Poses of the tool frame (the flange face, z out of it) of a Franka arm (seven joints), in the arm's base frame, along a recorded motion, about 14 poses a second.
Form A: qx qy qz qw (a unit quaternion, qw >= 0); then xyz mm.
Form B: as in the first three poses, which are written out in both.
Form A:
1: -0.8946, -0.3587, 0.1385, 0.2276, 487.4, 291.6, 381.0
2: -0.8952, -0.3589, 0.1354, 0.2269, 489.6, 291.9, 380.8
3: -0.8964, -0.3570, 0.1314, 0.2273, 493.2, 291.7, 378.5
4: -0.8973, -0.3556, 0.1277, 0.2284, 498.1, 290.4, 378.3
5: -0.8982, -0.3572, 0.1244, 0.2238, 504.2, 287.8, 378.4
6: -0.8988, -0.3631, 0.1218, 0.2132, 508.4, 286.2, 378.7
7: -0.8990, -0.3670, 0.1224, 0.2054, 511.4, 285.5, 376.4
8: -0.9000, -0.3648, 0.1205, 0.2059, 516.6, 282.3, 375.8
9: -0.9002, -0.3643, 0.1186, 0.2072, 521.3, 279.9, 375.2
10: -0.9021, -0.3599, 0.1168, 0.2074, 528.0, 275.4, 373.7
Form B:
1: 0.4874, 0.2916, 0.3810, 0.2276, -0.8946, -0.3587, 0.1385
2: 0.4896, 0.2919, 0.3808, 0.2269, -0.8952, -0.3589, 0.1354
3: 0.4932, 0.2917, 0.3785, 0.2273, -0.8964, -0.3570, 0.1314
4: 0.4981, 0.2904, 0.3783, 0.2284, -0.8973, -0.3556, 0.1277
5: 0.5042, 0.2878, 0.3784, 0.2238, -0.8982, -0.3572, 0.1244
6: 0.5084, 0.2862, 0.3787, 0.2132, -0.8988, -0.3631, 0.1218
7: 0.5114, 0.2855, 0.3764, 0.2054, -0.8990, -0.3670, 0.1224
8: 0.5166, 0.2823, 0.3758, 0.2059, -0.9000, -0.3648, 0.1205
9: 0.5213, 0.2799, 0.3752, 0.2072, -0.9002, -0.3643, 0.1186
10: 0.5280, 0.2754, 0.3737, 0.2074, -0.9021, -0.3599, 0.1168
